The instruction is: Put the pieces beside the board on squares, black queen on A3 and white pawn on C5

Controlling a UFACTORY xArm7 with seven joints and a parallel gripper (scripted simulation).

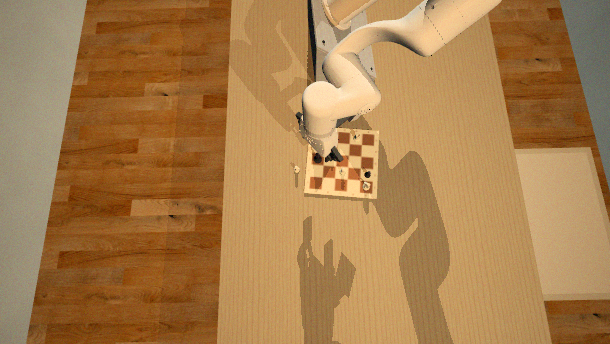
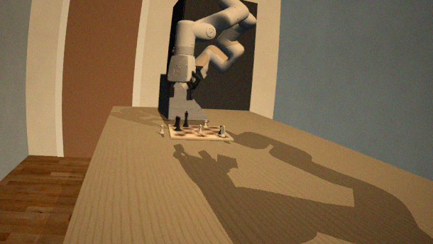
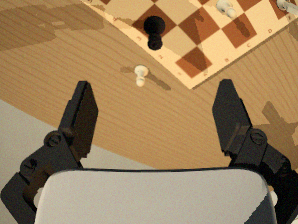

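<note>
Right now the chessboard is 80 mm to the left of my hand and 130 mm below it. Also, from my hand: black pawn 40 mm ahead, 150 mm to the left, 110 mm below.
</note>
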